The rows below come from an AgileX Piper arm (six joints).
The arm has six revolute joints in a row. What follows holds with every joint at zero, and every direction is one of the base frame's. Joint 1 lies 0.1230 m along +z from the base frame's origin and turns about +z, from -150.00 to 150.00 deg. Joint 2 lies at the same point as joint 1 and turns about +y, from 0.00 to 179.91 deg. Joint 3 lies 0.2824 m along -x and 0.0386 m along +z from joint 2 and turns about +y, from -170.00 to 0.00 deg. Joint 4 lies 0.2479 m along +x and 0.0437 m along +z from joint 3 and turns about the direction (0.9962, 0, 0.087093), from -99.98 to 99.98 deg. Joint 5 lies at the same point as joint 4 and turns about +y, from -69.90 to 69.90 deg. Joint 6 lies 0.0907 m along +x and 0.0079 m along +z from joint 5 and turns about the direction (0.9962, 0, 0.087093), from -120.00 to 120.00 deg. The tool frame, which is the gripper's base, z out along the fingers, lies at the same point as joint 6; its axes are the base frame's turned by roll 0.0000, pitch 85.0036 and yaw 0.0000 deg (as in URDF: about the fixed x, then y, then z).
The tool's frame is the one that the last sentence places.
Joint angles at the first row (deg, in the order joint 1, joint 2, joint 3, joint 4, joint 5, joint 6):
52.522 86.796 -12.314 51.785 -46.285 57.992
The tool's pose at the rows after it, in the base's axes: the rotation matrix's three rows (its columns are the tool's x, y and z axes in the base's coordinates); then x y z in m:
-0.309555, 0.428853, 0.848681; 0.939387, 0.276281, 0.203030; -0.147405, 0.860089, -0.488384; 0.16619, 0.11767, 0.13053
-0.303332, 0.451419, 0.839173; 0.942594, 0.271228, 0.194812; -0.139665, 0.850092, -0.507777; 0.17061, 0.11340, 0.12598
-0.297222, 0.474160, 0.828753; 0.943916, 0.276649, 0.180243; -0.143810, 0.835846, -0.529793; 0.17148, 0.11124, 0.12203
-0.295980, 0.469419, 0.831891; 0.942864, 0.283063, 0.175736; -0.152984, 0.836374, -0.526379; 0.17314, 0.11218, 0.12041
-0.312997, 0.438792, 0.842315; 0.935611, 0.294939, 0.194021; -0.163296, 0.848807, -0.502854; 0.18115, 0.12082, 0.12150
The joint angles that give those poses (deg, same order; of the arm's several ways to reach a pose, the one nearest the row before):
48.117 88.931 -12.314 43.274 -46.387 65.934
45.433 90.124 -12.315 40.229 -45.563 67.871
44.635 90.952 -12.314 40.152 -44.756 67.873
44.633 91.947 -12.588 40.020 -45.593 67.872
44.634 93.686 -14.673 38.579 -46.686 67.652

